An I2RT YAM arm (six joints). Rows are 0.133 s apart.
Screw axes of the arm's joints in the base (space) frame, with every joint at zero. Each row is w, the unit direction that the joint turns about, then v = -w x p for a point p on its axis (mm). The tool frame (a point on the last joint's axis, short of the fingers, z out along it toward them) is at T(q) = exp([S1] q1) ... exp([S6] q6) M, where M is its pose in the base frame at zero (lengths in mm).
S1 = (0, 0, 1, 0, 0, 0)
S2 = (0, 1, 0, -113.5, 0, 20)
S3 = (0, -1, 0, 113.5, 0, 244)
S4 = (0, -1, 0, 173.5, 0, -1)
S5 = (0, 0, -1, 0, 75, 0)
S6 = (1, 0, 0, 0, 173.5, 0)
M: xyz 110.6 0 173.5 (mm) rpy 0 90 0 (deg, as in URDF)
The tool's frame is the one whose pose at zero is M.
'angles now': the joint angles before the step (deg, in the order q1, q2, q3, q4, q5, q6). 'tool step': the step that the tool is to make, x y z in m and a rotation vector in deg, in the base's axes. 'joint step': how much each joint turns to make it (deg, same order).
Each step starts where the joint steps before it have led.
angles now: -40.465, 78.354, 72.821, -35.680, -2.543, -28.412
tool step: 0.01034, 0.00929, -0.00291, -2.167, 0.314, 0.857
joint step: 2.957, 0.043, -1.000, 2.161, 2.819, -0.060
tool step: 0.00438, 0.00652, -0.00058, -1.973, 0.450, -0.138
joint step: 1.812, -0.344, -0.686, 1.162, 2.683, -0.181
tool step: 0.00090, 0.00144, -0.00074, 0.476, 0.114, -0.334
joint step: 0.363, 0.080, 0.029, -0.356, 0.333, 0.692
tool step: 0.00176, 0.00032, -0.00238, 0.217, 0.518, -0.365
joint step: 0.313, 0.385, -0.054, -0.131, 0.598, 0.344
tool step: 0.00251, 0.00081, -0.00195, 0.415, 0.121, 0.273
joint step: 0.387, 0.404, -0.006, 0.055, -0.089, 0.281
